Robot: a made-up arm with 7 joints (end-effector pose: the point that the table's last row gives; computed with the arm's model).
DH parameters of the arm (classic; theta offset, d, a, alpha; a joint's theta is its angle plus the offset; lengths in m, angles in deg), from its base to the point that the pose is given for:
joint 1: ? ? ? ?
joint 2: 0 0 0 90
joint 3: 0 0.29 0.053 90
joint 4: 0 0 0.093 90
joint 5: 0 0.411 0 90
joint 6: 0 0 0.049 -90
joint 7: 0 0.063 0 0
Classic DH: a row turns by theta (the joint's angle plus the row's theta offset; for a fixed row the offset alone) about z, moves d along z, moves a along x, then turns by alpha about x.
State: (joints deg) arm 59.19 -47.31 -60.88 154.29 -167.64 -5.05 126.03
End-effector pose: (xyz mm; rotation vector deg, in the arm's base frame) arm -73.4 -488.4 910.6 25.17 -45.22 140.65
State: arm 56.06 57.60 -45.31 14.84 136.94 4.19 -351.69
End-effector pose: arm 124.9 -150.4 124.7 62.42 -129.71 41.44
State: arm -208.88 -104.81 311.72 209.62 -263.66 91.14 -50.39
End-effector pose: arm 398.6 -490.4 43.7 44.16 34.32 -109.22
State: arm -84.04 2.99 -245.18 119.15 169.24 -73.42 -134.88
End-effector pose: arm 333.6 155.2 829.4 -145.97 21.68 -57.49
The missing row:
joint 1: 0 0.329 0 -90
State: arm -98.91 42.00 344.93 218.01 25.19 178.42 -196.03
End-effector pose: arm 37.7 -228.6 852.5 -96.80 -140.42 1.18
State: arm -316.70 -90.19 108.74 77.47 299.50 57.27 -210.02
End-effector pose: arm -549.8 201.3 174.9 -41.35 -45.69 -78.81
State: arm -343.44 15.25 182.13 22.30 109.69 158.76 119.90
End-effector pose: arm -256.3 -155.1 399.4 17.53 31.58 21.51
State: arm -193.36 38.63 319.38 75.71 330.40 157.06 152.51
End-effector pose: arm -296.2 379.3 322.6 69.20 -47.00 134.51
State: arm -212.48 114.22 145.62 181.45 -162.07 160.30 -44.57
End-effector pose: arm -441.6 336.7 -35.3 -1.18 86.51 -46.27
